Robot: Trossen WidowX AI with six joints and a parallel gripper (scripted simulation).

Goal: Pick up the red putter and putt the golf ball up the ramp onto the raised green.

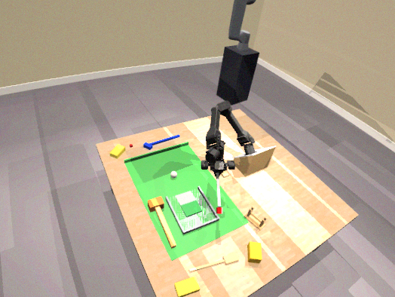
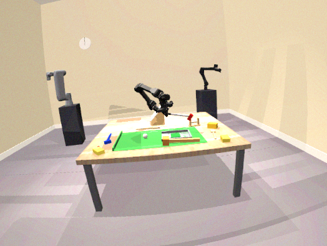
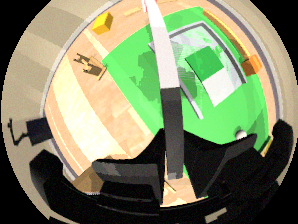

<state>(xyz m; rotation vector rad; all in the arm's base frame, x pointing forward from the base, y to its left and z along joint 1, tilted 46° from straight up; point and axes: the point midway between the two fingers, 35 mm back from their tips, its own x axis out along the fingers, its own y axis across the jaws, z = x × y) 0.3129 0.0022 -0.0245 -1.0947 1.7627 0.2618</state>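
Right now the red putter is 90 mm to the left of my gripper tip, 70 mm ahead of it and 20 mm above it. Round my gripper tip: small wooden rack 290 mm to the left, 100 mm below, 60 mm behind; then blue putter 560 mm to the right, 130 mm below, 20 mm ahead; then white golf ball 230 mm to the right, 140 mm ahead, 120 mm below.
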